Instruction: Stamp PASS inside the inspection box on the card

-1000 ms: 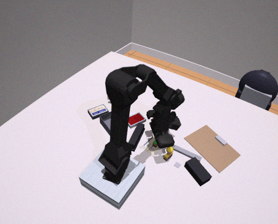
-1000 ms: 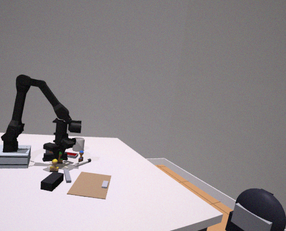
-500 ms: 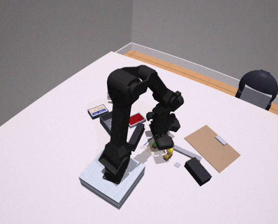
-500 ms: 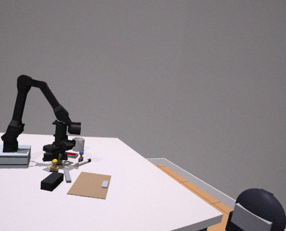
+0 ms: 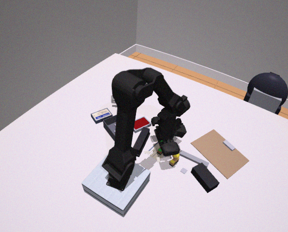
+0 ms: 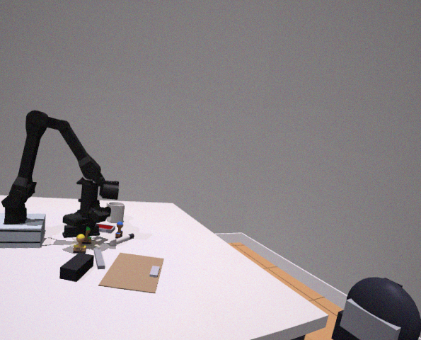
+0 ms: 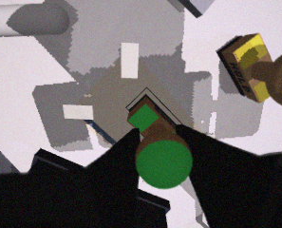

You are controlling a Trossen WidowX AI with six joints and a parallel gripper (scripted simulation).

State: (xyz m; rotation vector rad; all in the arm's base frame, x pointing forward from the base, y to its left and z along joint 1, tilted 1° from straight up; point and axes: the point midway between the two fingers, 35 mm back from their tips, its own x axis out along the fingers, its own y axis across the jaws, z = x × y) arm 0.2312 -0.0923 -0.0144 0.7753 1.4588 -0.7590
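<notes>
Now: gripper tip right at the green-knobbed stamp. Round my gripper tip: grey bar (10 mm ahead, 140 mm to the right, 20 mm below); then beige card (10 mm ahead, 10 mm to the left, 30 mm below); then yellow-knobbed stamp (40 mm behind, 70 mm to the right, 10 mm below).
</notes>
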